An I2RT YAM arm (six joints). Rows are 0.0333 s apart.
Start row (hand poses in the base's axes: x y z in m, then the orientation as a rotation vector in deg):
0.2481, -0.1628, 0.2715, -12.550, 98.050, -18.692
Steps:
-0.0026, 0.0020, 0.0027, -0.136, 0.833, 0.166
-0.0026, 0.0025, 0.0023, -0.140, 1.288, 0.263
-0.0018, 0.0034, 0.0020, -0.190, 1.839, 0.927
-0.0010, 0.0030, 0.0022, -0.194, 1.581, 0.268
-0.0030, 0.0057, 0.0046, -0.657, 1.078, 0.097
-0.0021, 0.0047, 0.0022, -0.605, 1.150, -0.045
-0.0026, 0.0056, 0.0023, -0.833, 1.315, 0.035
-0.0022, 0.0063, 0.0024, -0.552, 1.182, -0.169
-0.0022, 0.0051, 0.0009, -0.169, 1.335, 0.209
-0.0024, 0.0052, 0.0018, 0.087, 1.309, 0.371
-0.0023, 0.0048, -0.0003, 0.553, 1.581, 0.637
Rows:
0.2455, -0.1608, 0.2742, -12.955, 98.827, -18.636
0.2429, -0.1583, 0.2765, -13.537, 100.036, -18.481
0.2411, -0.1549, 0.2785, -14.845, 101.665, -17.844
0.2401, -0.1519, 0.2807, -15.532, 103.152, -17.696
0.2371, -0.1462, 0.2853, -16.296, 104.121, -18.131
0.2350, -0.1415, 0.2875, -16.914, 105.192, -18.613
0.2324, -0.1359, 0.2898, -17.801, 106.380, -19.237
0.2302, -0.1296, 0.2922, -18.283, 107.511, -19.753
0.2280, -0.1245, 0.2931, -18.894, 108.754, -19.634
0.2256, -0.1193, 0.2949, -19.483, 109.963, -19.160
0.2233, -0.1145, 0.2946, -20.079, 111.423, -18.018

